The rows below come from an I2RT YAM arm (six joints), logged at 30 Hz.
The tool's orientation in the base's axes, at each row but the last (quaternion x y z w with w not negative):
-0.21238 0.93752 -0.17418 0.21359
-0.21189 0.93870 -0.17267 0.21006
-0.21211 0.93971 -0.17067 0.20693
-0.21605 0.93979 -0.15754 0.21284
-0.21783 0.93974 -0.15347 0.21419
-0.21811 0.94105 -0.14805 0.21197
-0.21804 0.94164 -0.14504 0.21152
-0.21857 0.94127 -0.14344 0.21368
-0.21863 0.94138 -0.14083 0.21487
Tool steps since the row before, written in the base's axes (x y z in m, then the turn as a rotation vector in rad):
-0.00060 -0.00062 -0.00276 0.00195 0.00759 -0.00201
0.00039 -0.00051 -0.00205 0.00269 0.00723 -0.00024
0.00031 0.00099 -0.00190 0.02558 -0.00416 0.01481
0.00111 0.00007 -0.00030 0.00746 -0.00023 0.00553
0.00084 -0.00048 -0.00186 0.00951 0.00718 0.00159
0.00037 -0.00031 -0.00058 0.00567 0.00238 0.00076
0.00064 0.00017 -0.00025 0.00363 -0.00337 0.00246
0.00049 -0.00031 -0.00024 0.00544 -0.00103 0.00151
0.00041 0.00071 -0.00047 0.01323 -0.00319 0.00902
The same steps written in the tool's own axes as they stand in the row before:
0.00169 0.00082 0.00220 -0.00453 0.00665 0.00084
0.00058 0.00029 0.00205 -0.00553 0.00537 -0.00024
-0.00012 0.00152 0.00154 -0.02382 -0.01798 0.00009
-0.00084 -0.00020 0.00076 -0.00781 -0.00487 -0.00122
0.00017 0.00001 0.00209 -0.01168 0.00229 0.00169
0.00004 -0.00018 0.00073 -0.00600 -0.00020 0.00153
-0.00052 0.00001 0.00048 -0.00219 -0.00507 0.00015
-0.00017 -0.00035 0.00049 -0.00445 -0.00334 0.00140
-0.00051 0.00064 0.00048 -0.01233 -0.01064 -0.00112

